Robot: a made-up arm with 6 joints.
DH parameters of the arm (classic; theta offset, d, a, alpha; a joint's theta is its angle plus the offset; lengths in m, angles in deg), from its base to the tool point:
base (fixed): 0 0.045 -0.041 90
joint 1: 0 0.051 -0.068 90
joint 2: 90 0.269 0.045 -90
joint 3: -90 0.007 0.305 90
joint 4: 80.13 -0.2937 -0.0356 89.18
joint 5: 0 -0.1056 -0.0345 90.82
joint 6: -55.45 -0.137 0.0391 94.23
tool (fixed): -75.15 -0.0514 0 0
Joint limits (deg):
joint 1: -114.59..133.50
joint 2: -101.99..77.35
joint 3: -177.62..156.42
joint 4: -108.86..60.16
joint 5: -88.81..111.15
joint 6: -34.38..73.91
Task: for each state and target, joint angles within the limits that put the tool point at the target. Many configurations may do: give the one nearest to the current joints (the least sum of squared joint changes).
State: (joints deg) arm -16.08 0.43 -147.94 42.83 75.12 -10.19
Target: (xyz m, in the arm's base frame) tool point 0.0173 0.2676 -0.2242
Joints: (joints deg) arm -17.61 2.09 -135.41 40.06 79.17 -11.92
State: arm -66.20 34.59 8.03 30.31 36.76 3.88
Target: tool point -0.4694 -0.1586 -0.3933
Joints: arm -47.64 21.07 -28.07 48.24 42.81 10.42
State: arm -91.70 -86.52 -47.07 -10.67 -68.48 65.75
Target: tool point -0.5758 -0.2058 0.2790
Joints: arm -83.81 -101.99 -90.67 -12.87 -66.07 60.23
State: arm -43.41 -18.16 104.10 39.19 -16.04 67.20
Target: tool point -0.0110 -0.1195 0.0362
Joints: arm -54.80 -45.03 131.71 40.74 -13.67 41.45
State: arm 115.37 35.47 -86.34 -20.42 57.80 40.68
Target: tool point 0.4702 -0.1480 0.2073
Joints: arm 113.66 34.15 -46.81 -25.86 62.30 29.11
